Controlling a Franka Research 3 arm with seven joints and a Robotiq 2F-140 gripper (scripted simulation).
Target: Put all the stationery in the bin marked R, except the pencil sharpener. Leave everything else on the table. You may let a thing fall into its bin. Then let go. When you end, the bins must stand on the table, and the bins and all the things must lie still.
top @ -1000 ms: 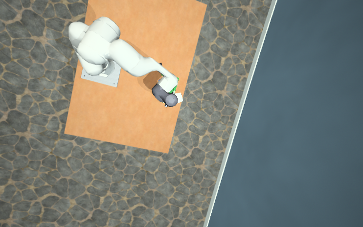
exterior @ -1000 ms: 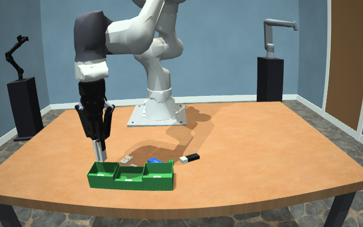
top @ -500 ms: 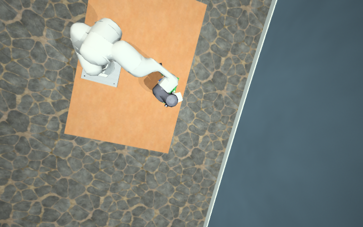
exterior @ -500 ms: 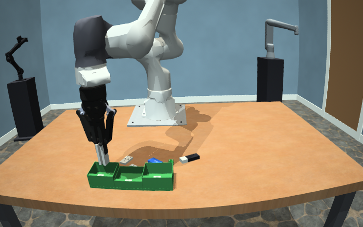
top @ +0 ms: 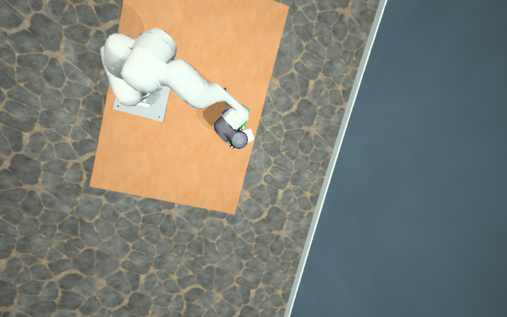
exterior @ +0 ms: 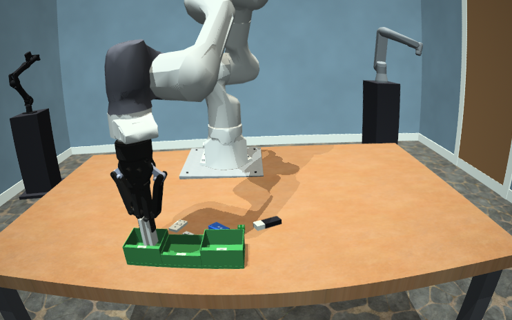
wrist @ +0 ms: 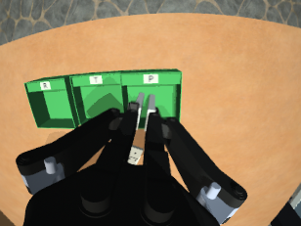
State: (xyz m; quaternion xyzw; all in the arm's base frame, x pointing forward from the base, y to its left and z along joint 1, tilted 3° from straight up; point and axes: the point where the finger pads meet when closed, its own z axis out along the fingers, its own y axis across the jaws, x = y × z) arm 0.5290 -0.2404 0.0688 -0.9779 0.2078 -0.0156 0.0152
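Right now my hand is 70 mm to the right of the green bin row, 40 mm above it and 20 mm short of it. From my hand the other things lie so: white domino 120 mm behind, 60 mm to the left, 60 mm below; blue flat item 150 mm to the left, 70 mm behind, 50 mm below; white piece 90 mm to the left, 60 mm behind, 50 mm below.
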